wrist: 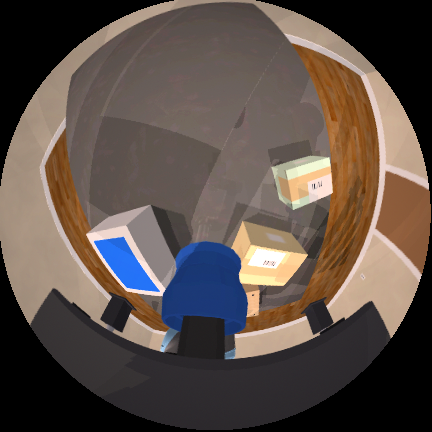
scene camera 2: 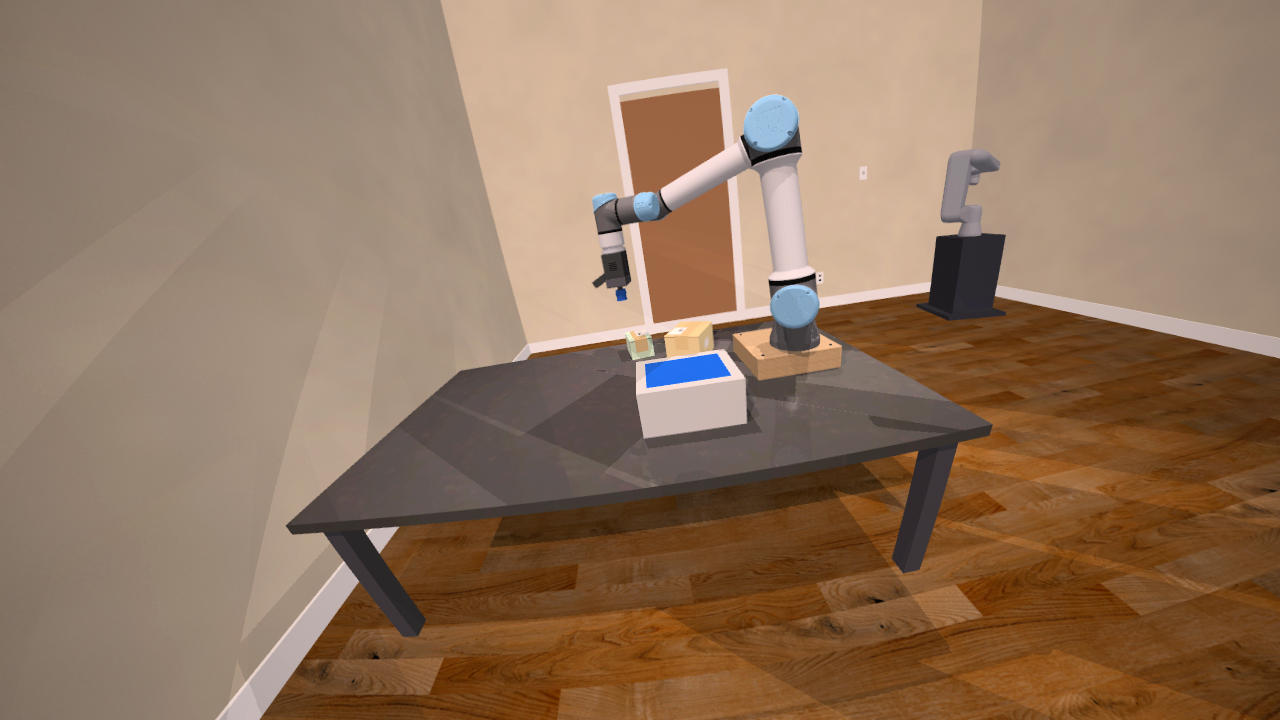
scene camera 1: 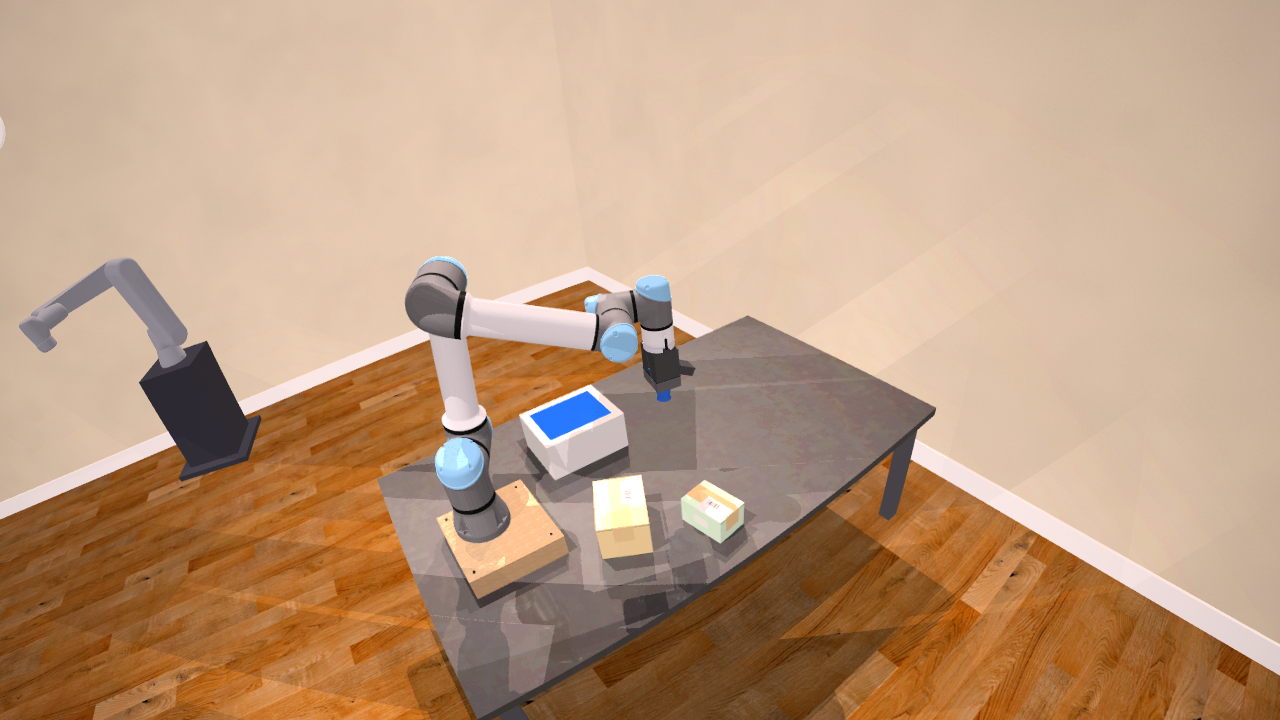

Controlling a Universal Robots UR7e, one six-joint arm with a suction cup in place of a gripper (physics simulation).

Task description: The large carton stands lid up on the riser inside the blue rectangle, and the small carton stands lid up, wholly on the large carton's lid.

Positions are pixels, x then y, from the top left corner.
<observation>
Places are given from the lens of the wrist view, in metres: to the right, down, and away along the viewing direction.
my suction cup [wrist: 206, 282]: 0.00, 0.02, 0.04
small pale green carton [wrist: 300, 181]: 0.18, -0.06, 0.23
The marked spots on the small pale green carton and my suction cup are 0.27 m apart.
</observation>
